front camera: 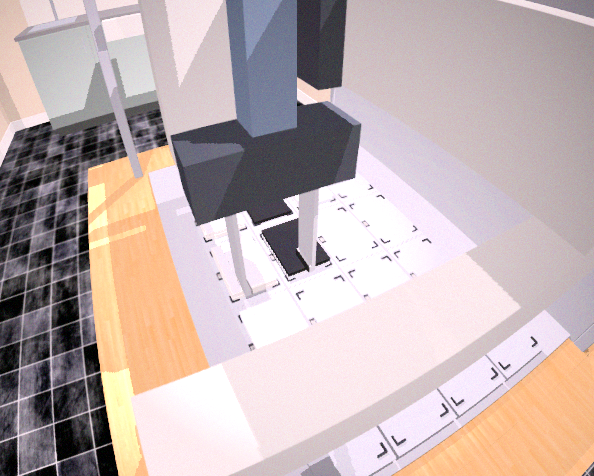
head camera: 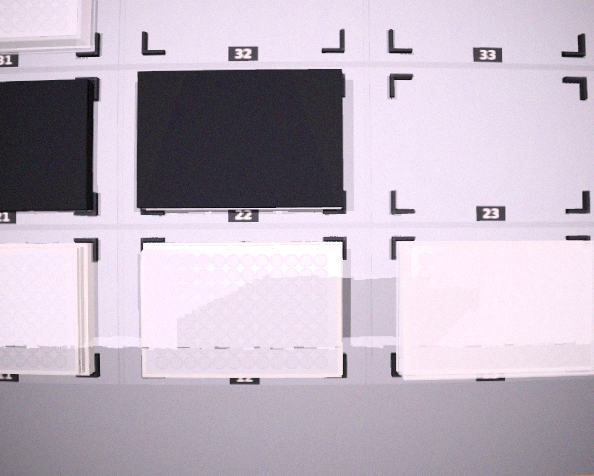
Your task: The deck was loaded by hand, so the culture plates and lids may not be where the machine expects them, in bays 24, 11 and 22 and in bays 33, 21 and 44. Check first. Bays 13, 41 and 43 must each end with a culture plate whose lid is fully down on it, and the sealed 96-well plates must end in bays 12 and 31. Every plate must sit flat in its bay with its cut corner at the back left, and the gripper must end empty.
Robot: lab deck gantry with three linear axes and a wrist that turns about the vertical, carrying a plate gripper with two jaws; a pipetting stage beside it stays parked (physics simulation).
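Places are measured from the robot's base along level axes (x ahead, y left, z up), in centimetres.
Pixels of known places: gripper, fingertip midpoint: (front camera: 275, 273).
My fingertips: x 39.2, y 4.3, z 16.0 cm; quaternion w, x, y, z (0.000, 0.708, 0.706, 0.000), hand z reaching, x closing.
Behind a point stands the place of what it marks.
My gripper (front camera: 280, 283) {y 4.3, x 39.2, z 16.0 cm} is open and empty, with its jaws raised above bay 13. In the head view a pale plate (head camera: 495, 310) {y 4.3, x 38.6, z 1.7 cm} in bay 13 has a blank lid-like top; its right end is cut off, and I cannot tell whether the lid is fully down. A pale plate with round wells (head camera: 242, 310) {y 4.4, x 22.9, z 1.4 cm} (front camera: 242, 267) is in bay 12. Part of a welled plate (head camera: 35, 305) {y 4.7, x 9.8, z 1.4 cm} shows in bay 11, and part of another (head camera: 37, 17) {y 23.1, x 9.7, z 1.4 cm} in bay 31. Their kind and cut corners are unclear.
A black slab (head camera: 240, 140) {y 14.8, x 22.9, z 1.7 cm} (front camera: 285, 242) {y 13.6, x 21.8, z 1.7 cm} with a pale lower edge covers bay 22. Another black slab (head camera: 42, 145) {y 14.9, x 9.8, z 0.8 cm} (front camera: 270, 210) {y 15.2, x 10.7, z 0.8 cm} is in bay 21. Black corner marks outline bays 23, 32 and 33. A broad pale beam (front camera: 350, 370) {y -2.6, x 62.4, z 40.0 cm} crosses the front view and hides part of the deck.
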